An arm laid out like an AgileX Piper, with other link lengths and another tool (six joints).
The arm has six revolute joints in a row. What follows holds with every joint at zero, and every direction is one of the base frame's.
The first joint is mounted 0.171 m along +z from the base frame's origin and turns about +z.
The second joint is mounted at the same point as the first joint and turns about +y.
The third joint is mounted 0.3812 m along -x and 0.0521 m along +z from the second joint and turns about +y.
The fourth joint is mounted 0.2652 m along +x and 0.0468 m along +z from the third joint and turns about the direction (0.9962, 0, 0.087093).
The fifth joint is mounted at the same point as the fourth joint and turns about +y.
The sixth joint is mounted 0.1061 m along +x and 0.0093 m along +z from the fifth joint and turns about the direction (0.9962, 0, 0.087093).
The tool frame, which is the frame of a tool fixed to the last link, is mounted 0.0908 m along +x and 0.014 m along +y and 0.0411 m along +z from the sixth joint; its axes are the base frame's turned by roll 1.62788, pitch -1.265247 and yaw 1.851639 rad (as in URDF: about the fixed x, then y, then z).
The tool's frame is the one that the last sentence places.
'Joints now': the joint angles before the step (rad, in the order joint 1, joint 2, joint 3, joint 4, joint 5, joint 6). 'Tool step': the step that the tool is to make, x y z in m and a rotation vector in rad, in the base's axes. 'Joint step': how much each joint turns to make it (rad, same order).
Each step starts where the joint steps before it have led.
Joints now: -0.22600 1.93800 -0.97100 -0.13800 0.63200 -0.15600
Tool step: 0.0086 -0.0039 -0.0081 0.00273 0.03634 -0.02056
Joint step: -0.00002 0.04391 -0.05307 -0.00198 0.04716 0.01795
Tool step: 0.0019 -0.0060 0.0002 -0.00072 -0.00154 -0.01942
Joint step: -0.01191 0.00508 -0.01117 0.00002 0.00509 0.00707
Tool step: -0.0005 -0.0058 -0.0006 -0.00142 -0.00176 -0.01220
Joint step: -0.01304 0.00213 -0.00089 -0.00204 -0.00323 0.00101
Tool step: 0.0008 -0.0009 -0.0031 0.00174 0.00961 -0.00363
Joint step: -0.00103 0.01076 -0.00777 0.00000 0.00700 0.00196
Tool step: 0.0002 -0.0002 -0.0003 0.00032 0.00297 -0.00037
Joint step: -0.00011 0.00196 -0.00302 0.00001 0.00404 -0.00012
